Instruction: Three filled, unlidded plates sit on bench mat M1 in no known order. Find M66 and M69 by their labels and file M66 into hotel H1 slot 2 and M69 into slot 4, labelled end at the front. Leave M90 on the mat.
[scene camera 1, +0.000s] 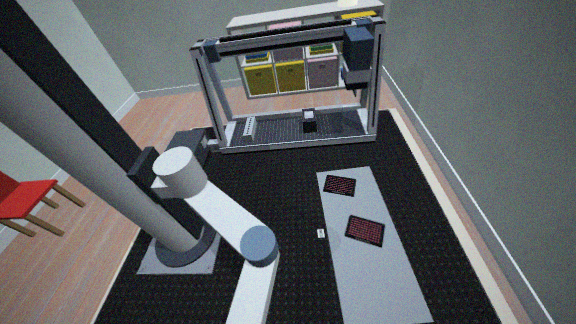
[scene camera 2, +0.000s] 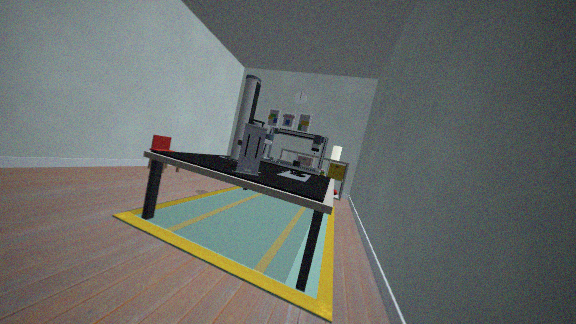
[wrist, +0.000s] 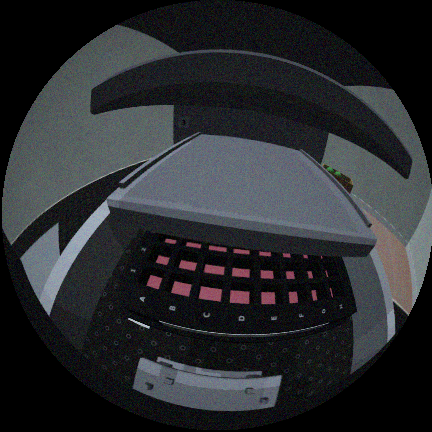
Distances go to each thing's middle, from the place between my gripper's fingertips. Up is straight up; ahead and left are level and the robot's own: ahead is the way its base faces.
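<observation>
Grey shelf (wrist: 226, 190): 1 cm behind my hand, 2 cm to the left of it, 1 cm above it.
</observation>
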